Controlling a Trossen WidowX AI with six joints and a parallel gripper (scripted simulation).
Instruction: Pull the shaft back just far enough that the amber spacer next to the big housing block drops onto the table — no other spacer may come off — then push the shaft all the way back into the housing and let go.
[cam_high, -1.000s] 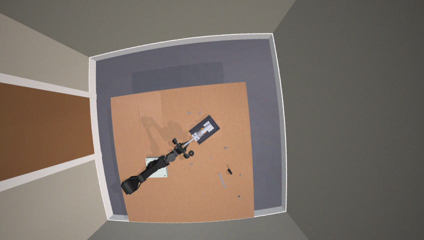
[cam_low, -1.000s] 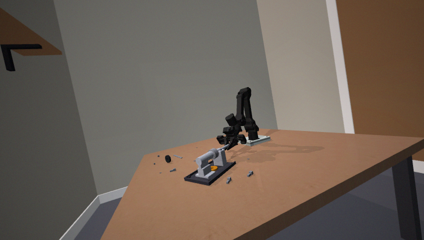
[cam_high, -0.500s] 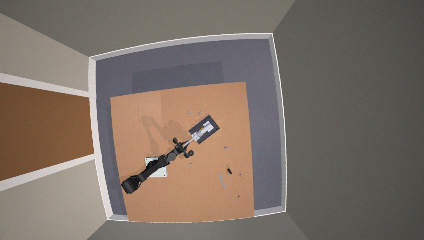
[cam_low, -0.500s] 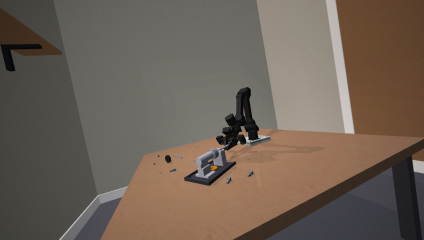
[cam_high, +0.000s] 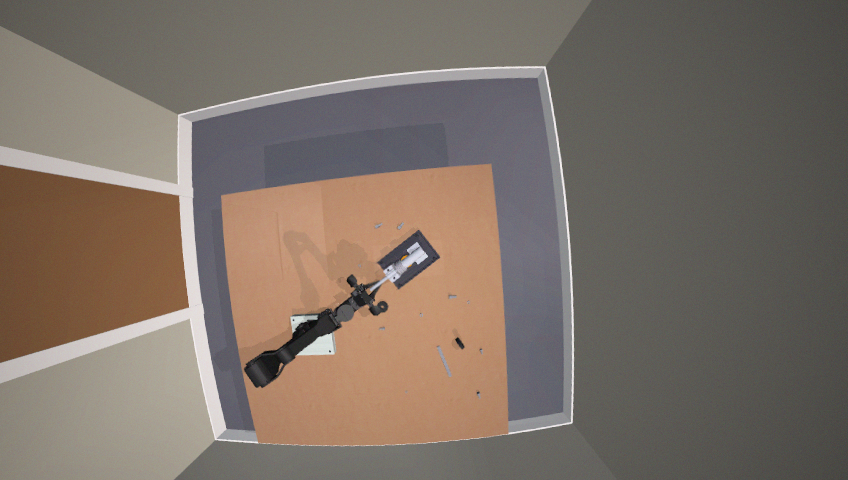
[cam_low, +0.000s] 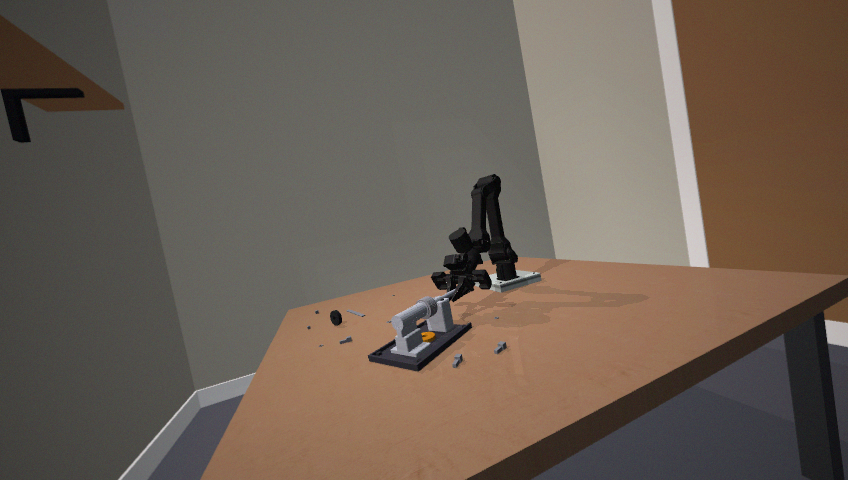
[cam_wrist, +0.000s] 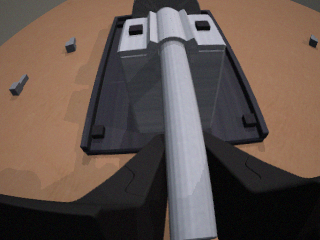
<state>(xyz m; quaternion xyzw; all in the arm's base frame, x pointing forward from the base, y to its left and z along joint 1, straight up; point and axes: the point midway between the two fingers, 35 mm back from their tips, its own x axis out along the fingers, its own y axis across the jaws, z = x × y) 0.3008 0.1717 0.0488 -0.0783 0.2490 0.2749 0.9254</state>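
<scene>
The grey steel shaft lies 50 mm ahead of my gripper tip, 30 mm to the left of it and 20 mm above it. From my gripper tip the other things lie so: black disc (310 mm ahead, 300 mm to the right, 40 mm below); amber spacer (110 mm ahead, 70 mm to the left, 50 mm below); thin grey strip (240 mm ahead, 400 mm to the right, 60 mm below).
</scene>
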